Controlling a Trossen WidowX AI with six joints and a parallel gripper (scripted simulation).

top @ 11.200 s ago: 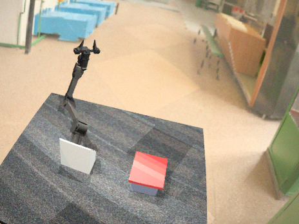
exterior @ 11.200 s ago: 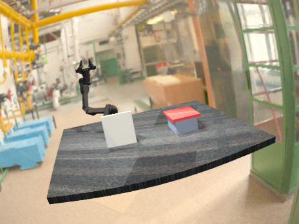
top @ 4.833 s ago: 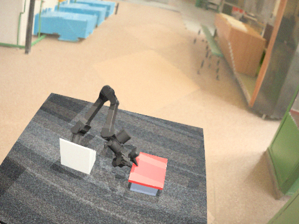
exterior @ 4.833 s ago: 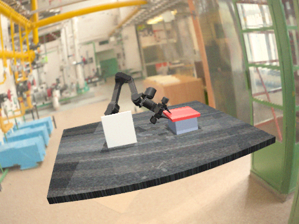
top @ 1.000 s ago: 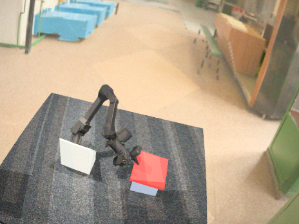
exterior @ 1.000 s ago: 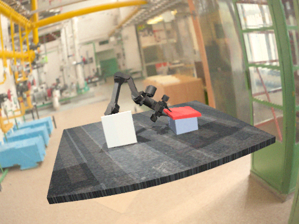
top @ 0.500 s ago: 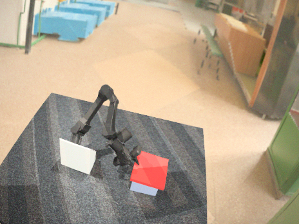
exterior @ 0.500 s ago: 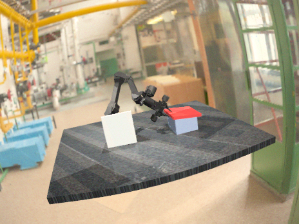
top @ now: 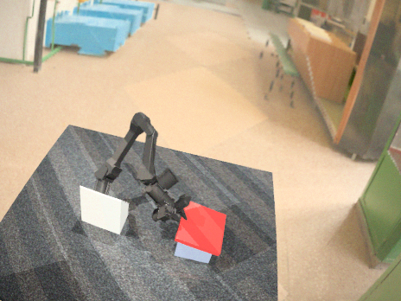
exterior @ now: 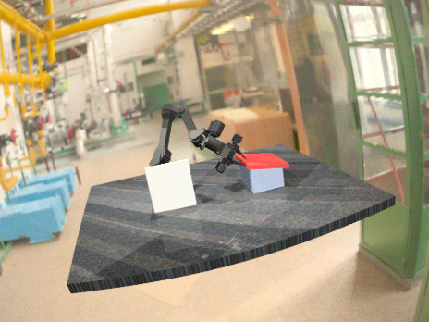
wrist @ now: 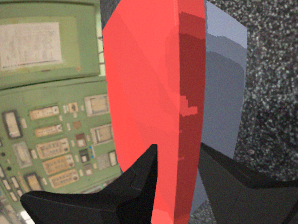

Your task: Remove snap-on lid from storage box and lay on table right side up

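Now: the red lid 8 cm ahead of my gripper tip, 1 cm to the right of it and 1 cm below it. The rest, counted from my gripper tip: storage box 7 cm ahead, 1 cm to the right, 7 cm below.
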